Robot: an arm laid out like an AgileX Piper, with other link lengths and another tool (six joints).
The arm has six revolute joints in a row. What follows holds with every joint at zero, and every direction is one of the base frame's.
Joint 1 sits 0.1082 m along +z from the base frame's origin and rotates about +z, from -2.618 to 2.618 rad.
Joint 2 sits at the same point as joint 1 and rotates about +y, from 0 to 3.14 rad.
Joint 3 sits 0.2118 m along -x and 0.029 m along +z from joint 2 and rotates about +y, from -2.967 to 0 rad.
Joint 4 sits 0.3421 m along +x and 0.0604 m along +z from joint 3 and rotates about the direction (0.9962, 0, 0.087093), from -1.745 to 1.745 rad.
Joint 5 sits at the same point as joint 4 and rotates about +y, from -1.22 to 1.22 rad.
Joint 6 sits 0.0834 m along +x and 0.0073 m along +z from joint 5 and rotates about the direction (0.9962, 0, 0.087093), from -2.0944 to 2.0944 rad.
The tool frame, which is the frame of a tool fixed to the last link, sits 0.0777 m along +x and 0.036 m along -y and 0.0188 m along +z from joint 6; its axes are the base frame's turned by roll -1.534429, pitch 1.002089 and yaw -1.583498 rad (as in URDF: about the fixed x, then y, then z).
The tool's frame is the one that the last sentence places.
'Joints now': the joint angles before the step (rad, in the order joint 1, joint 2, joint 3, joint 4, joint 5, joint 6). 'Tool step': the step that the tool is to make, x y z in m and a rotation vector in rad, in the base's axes. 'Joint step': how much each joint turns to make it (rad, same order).
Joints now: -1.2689, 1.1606, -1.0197, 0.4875, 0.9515, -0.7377
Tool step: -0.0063, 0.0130, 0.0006, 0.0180, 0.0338, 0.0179
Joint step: -0.0037, -0.0494, 0.0270, -0.0308, 0.0534, 0.0053
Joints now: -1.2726, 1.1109, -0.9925, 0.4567, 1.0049, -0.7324
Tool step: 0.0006, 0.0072, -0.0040, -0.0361, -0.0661, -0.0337
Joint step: 0.0019, -0.0724, 0.0917, 0.0572, -0.0804, -0.0056
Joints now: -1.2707, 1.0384, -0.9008, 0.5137, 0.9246, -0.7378
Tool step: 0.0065, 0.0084, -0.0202, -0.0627, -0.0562, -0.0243
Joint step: 0.0320, -0.0777, 0.1468, 0.0656, -0.1525, -0.0406
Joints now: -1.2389, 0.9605, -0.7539, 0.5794, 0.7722, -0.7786
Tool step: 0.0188, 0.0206, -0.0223, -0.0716, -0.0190, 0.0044
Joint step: 0.1061, -0.0949, 0.1578, -0.0076, -0.1699, 0.0177
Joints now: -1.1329, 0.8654, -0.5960, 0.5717, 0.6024, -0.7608
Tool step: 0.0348, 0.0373, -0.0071, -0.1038, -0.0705, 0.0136
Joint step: 0.2136, -0.1356, 0.1592, -0.1424, -0.2253, 0.2110
